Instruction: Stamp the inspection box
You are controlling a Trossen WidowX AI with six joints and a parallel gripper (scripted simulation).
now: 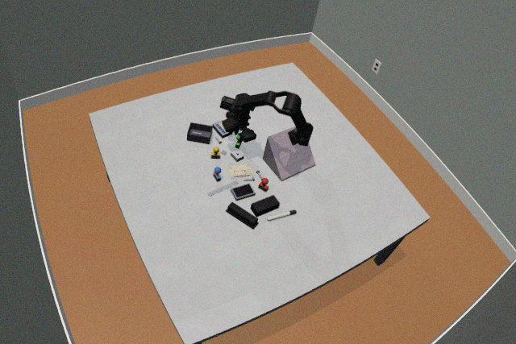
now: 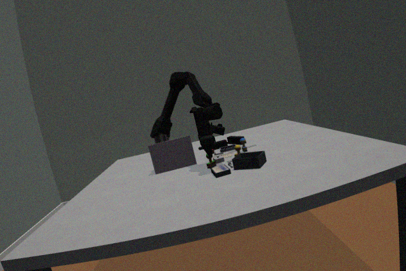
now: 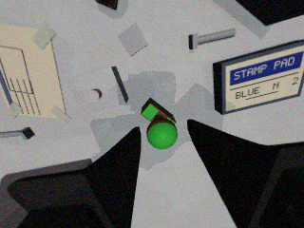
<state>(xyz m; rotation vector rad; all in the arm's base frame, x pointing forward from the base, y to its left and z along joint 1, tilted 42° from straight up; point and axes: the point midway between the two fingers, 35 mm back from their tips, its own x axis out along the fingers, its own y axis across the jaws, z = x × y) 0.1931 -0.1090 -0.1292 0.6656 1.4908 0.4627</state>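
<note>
The green stamp lies 30 mm below my gripper tip. Also, from my gripper tip: yellow stamp: 130 mm ahead, 10 mm to the left, 30 mm below; then cream card: 80 mm ahead, 140 mm to the left, 50 mm below; then black tray: 130 mm ahead, 140 mm to the right, 40 mm below.
</note>
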